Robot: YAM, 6 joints.
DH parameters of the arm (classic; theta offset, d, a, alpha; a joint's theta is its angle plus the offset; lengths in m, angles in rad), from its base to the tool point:
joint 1: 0 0.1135 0.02 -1.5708
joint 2: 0 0 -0.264 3.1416
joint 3: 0.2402 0 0.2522 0
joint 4: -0.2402 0 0.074 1.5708
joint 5: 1.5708 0 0 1.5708
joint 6: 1.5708 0.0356 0 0
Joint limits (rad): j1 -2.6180..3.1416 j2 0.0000..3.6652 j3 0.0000..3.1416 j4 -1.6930..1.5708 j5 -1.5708..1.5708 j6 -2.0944..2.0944
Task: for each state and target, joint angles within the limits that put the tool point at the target. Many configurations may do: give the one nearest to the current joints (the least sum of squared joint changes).
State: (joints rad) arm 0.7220 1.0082 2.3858 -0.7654 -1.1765 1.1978
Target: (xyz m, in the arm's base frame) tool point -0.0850 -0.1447 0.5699
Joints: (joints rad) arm 1.2362 0.6698 2.2106 -0.9922 -1.1688 1.1978
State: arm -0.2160 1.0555 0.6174 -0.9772 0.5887 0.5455
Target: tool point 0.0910 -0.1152 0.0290
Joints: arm -0.7687 1.9506 0.4581 -0.5959 0.5809 0.5455
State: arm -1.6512 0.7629 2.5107 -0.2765 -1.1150 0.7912
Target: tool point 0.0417 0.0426 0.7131
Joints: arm -1.8589 1.2896 2.6905 -0.0213 -0.8995 0.7912
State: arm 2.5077 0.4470 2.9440 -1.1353 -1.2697 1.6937
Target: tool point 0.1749 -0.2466 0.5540
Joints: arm 2.2993 0.7638 2.8483 -1.0384 -1.2399 1.6937
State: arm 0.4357 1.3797 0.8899 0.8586 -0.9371 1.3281
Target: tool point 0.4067 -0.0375 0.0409
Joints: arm -0.1549 2.3040 1.0168 0.7512 -0.8069 1.3281
